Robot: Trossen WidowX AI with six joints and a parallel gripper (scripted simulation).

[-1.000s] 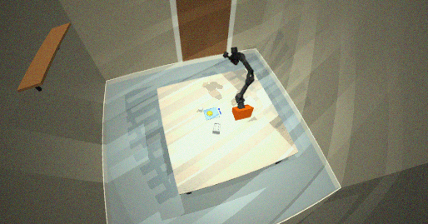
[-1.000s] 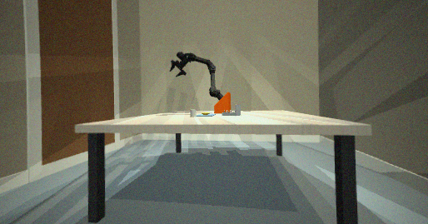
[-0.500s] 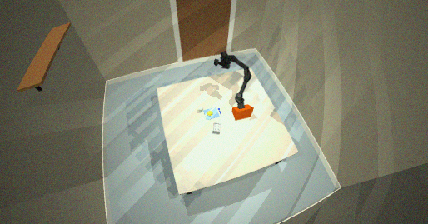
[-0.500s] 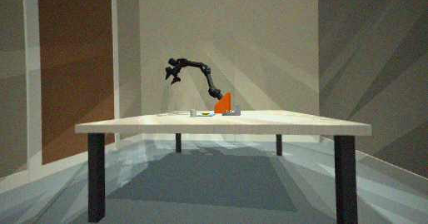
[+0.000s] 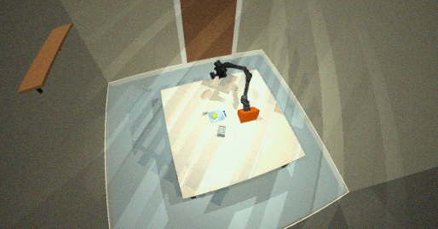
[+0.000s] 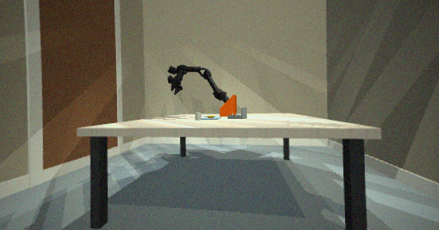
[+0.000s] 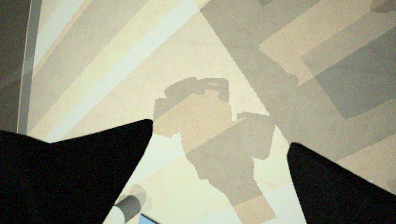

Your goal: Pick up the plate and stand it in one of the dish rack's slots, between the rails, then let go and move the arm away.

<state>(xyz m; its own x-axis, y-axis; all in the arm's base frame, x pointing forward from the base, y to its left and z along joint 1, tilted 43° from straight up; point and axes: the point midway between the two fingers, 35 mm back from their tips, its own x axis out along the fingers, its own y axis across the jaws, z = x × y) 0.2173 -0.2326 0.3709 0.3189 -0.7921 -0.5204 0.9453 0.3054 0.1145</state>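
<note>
My gripper tip is 10 cm short of the yellow plate, 35 cm to the right of it and 20 cm above it. Also, from my gripper tip: grey dish rack: 7 cm ahead, 54 cm to the left, 19 cm below; then pale blue mat: 8 cm ahead, 35 cm to the left, 21 cm below.
</note>
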